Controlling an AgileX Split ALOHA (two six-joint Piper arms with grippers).
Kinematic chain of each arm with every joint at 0, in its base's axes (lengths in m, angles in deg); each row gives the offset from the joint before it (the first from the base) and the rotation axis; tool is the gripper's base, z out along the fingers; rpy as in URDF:
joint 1: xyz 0 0 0.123 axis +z
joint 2: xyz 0 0 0 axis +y
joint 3: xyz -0.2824 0 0.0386 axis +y
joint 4: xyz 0.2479 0 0.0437 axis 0.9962 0 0.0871
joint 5: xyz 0 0 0 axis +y
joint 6: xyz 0.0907 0 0.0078 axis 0.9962 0 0.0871
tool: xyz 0 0 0 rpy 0 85 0
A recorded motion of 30 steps. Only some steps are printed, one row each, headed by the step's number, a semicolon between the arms.
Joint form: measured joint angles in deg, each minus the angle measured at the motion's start. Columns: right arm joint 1, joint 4, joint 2, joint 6, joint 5, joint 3; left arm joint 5, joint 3, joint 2, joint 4, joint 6, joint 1.
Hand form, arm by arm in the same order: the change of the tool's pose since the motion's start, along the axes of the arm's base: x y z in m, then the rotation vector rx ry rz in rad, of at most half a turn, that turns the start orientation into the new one. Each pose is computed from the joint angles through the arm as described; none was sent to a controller.
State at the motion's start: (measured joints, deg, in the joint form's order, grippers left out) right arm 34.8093 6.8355 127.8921 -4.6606 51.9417 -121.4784; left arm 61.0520 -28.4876 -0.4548 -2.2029 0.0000 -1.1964
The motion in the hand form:
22: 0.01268 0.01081 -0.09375 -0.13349 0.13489 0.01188; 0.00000 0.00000 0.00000 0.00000 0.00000 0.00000
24: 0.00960 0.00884 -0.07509 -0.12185 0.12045 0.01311; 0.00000 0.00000 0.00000 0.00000 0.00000 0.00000
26: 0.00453 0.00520 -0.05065 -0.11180 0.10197 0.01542; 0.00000 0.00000 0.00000 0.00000 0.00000 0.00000
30: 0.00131 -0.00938 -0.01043 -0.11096 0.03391 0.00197; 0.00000 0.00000 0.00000 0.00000 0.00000 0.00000
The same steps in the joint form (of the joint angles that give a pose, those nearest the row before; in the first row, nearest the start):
22: 0.42 -1.84 10.31 0.00 0.47 -0.06; 0.00 0.00 0.00 0.00 0.00 0.00
24: 0.42 -1.78 8.19 0.00 1.54 -0.06; 0.00 0.00 0.00 0.00 0.00 0.00
26: 0.42 -1.92 5.36 0.00 3.17 -0.06; 0.00 0.00 0.00 0.00 0.00 0.00
30: -0.39 -4.14 0.71 0.00 4.58 -0.06; 0.00 0.00 0.00 0.00 0.00 0.00

